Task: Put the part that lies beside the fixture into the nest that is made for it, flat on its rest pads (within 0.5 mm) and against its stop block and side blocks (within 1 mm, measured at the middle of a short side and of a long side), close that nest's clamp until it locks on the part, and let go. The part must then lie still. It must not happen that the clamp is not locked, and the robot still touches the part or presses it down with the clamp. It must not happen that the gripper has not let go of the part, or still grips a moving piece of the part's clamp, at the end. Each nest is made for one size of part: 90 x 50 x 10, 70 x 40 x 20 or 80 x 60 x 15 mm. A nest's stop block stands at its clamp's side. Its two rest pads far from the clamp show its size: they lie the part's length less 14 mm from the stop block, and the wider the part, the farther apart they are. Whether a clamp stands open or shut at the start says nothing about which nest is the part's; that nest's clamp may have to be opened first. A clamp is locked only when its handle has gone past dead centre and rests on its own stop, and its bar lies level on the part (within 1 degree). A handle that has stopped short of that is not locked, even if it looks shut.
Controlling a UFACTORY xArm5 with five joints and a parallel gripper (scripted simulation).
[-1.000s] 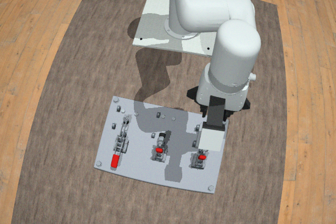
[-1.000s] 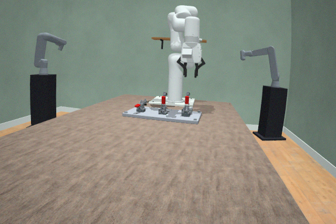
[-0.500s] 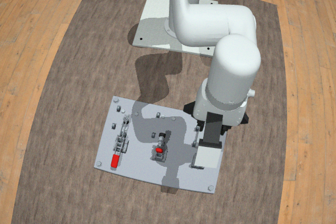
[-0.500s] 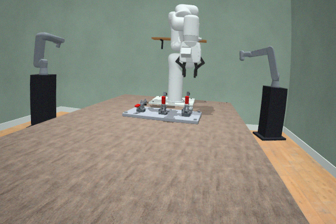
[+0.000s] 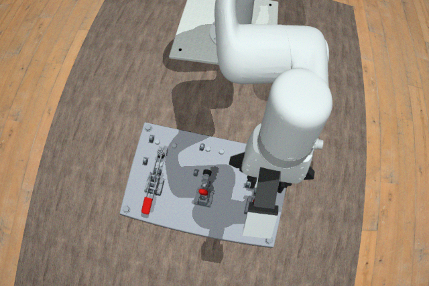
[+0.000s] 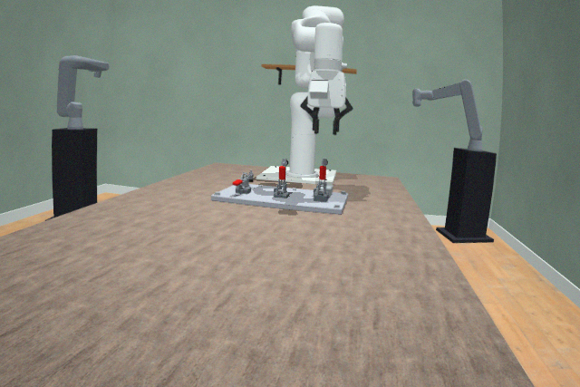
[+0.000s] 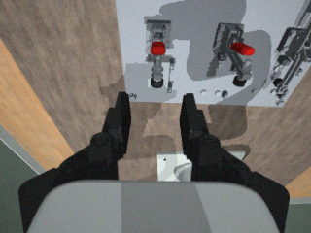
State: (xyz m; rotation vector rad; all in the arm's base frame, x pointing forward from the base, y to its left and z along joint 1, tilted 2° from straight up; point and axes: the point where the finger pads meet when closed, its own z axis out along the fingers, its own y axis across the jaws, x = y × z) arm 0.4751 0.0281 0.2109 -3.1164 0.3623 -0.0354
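Right now my hand is 6 cm past the grey fixture plate, 10 cm to the left of it and 21 cm above it.
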